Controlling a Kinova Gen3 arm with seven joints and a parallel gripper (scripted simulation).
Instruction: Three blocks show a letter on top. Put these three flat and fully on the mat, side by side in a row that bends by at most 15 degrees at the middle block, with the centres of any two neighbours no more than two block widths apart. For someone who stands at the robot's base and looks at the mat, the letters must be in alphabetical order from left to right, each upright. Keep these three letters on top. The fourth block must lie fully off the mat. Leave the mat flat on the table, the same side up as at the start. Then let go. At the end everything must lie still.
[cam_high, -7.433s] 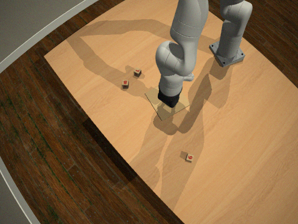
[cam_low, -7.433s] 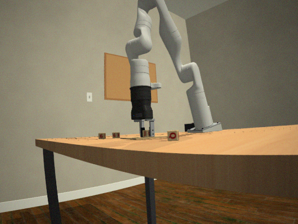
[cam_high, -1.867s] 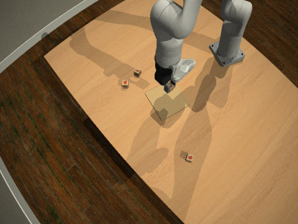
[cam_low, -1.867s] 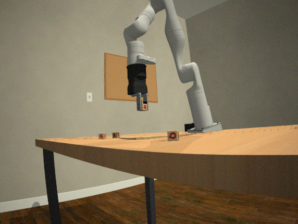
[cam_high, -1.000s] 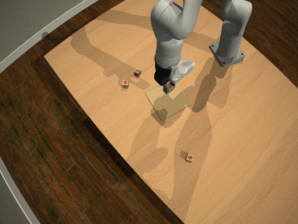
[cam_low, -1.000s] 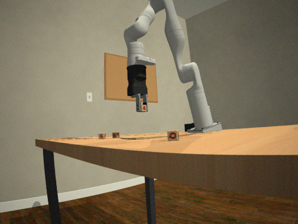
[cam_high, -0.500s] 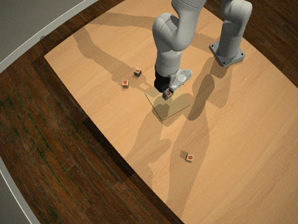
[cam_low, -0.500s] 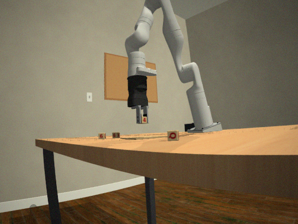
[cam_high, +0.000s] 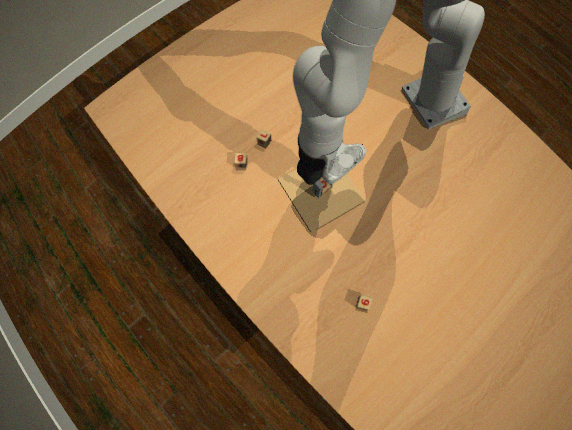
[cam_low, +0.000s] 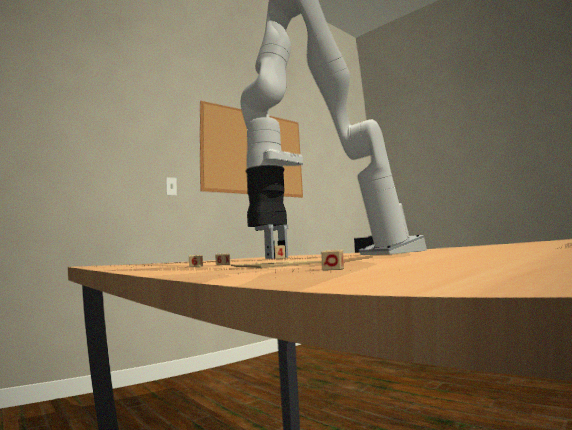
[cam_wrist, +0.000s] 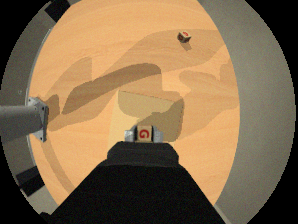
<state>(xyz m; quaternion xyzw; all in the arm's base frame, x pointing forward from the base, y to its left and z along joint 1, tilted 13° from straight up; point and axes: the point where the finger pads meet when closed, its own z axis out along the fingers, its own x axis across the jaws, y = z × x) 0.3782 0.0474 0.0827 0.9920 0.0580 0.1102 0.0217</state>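
Right now the tan mat is 3 cm below my hand. The rest, counted from my hand: block marked B: 11 cm ahead, 16 cm to the right, 2 cm below.
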